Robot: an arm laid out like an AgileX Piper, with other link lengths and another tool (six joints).
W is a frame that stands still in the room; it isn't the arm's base.
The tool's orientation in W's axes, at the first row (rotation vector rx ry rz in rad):
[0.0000, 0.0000, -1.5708]
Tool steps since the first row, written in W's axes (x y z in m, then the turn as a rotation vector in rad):
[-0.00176, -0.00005, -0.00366, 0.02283, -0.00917, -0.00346]
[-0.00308, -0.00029, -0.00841, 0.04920, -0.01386, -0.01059]
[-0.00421, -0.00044, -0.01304, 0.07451, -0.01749, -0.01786]
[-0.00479, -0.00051, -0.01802, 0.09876, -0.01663, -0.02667]
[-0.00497, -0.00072, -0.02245, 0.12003, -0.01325, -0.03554]
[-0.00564, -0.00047, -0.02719, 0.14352, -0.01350, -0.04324]
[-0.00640, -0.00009, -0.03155, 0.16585, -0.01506, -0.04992]
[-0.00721, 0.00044, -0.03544, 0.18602, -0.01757, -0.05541]
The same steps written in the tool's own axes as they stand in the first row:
[0.00005, -0.00176, -0.00366, 0.00917, 0.02283, -0.00346]
[0.00029, -0.00308, -0.00841, 0.01386, 0.04920, -0.01059]
[0.00044, -0.00421, -0.01304, 0.01749, 0.07451, -0.01786]
[0.00051, -0.00479, -0.01802, 0.01663, 0.09876, -0.02667]
[0.00072, -0.00497, -0.02245, 0.01325, 0.12003, -0.03554]
[0.00047, -0.00564, -0.02719, 0.01350, 0.14352, -0.04324]
[0.00009, -0.00640, -0.03155, 0.01506, 0.16585, -0.04992]
[-0.00044, -0.00721, -0.03544, 0.01757, 0.18602, -0.05541]

